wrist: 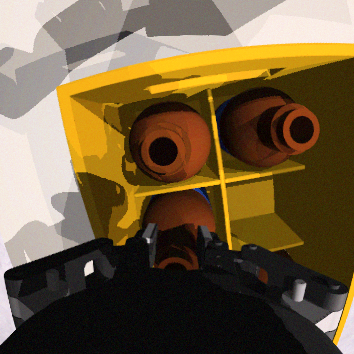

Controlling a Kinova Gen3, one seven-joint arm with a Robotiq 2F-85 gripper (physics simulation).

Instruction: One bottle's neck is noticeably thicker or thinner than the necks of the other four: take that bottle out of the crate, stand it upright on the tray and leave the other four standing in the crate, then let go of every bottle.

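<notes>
My gripper (176, 236) is shut on the neck of a brown bottle (179, 214), which stands in the second compartment down on the crate's left side; its mouth is partly hidden by the gripper. Another brown bottle (196, 137) stands in the top left compartment, its round mouth facing the camera. A third brown bottle (245, 127) with a blue label stands in the top right compartment. A bit of another bottle (262, 275) shows through the gripper's right linkage. The yellow crate (200, 56) surrounds them. The fifth bottle and the tray do not show.
Thin yellow dividers (216, 145) separate the compartments. The compartment right of the held bottle has no bottle visible in it. The crate's left wall and rim run close to my gripper's left side. A pale surface with grey shadows lies beyond the crate at the left and top.
</notes>
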